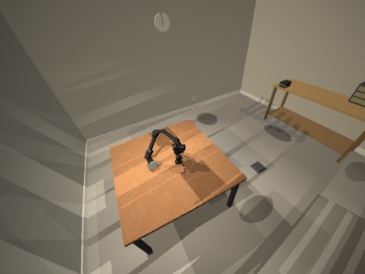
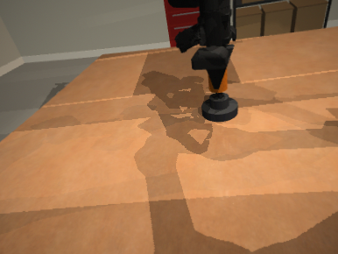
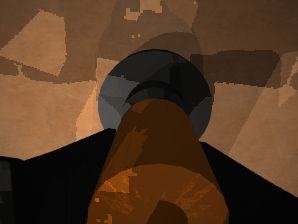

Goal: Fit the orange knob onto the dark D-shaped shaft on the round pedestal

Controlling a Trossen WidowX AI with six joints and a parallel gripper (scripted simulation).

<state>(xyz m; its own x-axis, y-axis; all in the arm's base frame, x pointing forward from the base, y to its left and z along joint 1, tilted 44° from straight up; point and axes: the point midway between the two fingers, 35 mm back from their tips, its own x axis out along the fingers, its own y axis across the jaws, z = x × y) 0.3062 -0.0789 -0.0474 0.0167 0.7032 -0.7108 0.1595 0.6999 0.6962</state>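
Now: gripper tip 20 mm below the orange knob. The rest, counted from my gripper tip: dark round pedestal 40 mm below.
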